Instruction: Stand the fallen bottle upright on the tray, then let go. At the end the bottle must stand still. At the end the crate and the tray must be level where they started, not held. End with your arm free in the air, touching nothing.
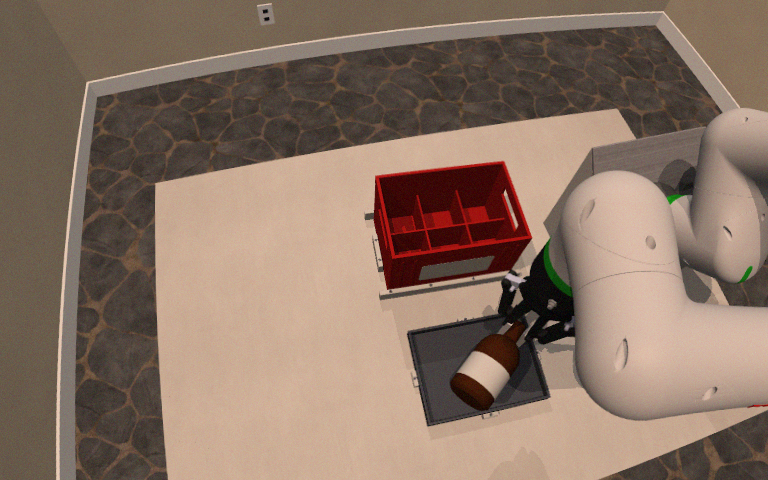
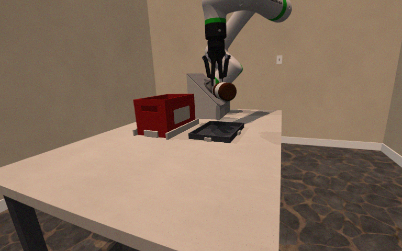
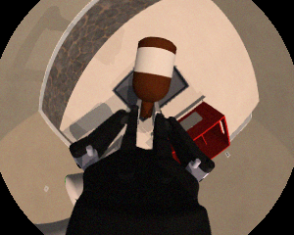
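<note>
The brown bottle is 5 cm ahead of my hand, 3 cm to the left of it and 2 cm below it. The rest, counted from my hand: red crate 27 cm to the right, 14 cm below, 1 cm behind; then dark grey tray 21 cm below, 2 cm ahead.
</note>
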